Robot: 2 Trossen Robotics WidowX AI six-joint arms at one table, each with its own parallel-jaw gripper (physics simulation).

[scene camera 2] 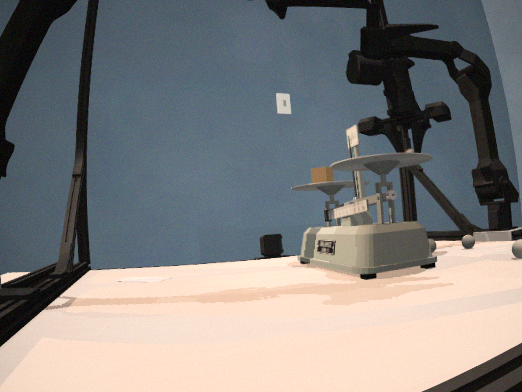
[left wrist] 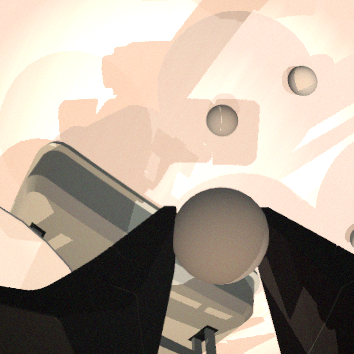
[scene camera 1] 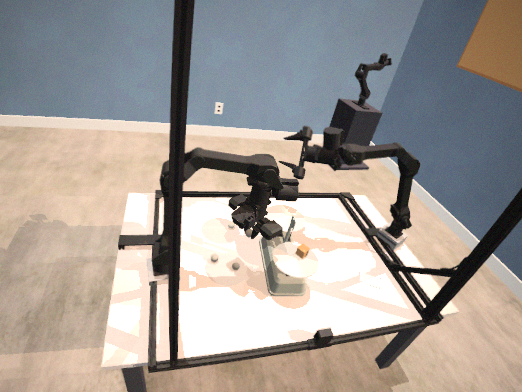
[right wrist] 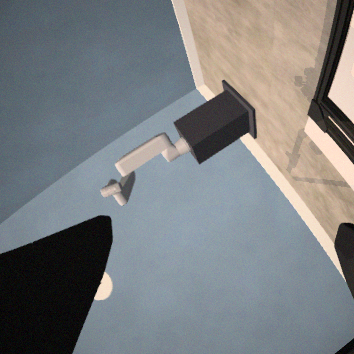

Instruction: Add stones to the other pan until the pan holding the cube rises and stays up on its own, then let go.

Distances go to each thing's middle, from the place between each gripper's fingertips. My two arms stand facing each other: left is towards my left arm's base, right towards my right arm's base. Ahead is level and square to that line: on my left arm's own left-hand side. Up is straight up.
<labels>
Now: the balance scale [scene camera 2: 357, 245] 260 mm behind my right hand, 230 mm below it and 20 mm to the left of it.
The balance scale lies 150 mm to the right of my left hand and 60 mm below it.
</labels>
